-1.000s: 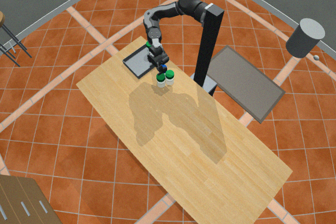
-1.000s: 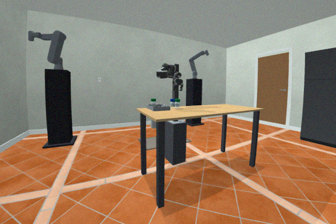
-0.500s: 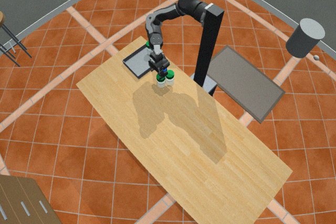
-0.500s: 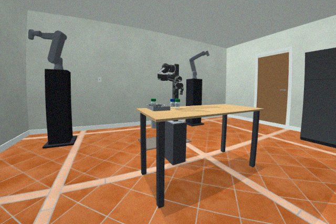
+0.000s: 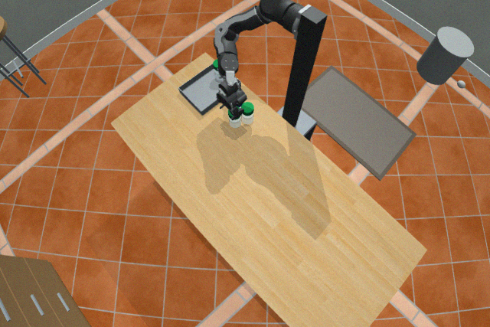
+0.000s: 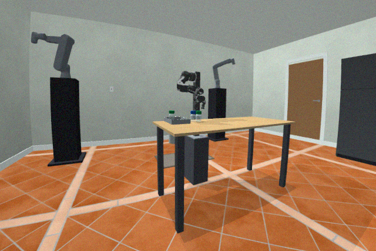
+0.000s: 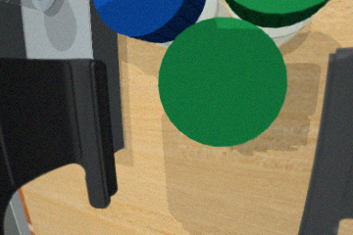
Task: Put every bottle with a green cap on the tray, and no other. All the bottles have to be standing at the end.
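Now: hand 7 cm past the blue-capped bottle, 3 cm to the left of it and 9 cm above it. The rest, counted from my hand: tray: 6 cm behind, 22 cm to the right, 12 cm below.
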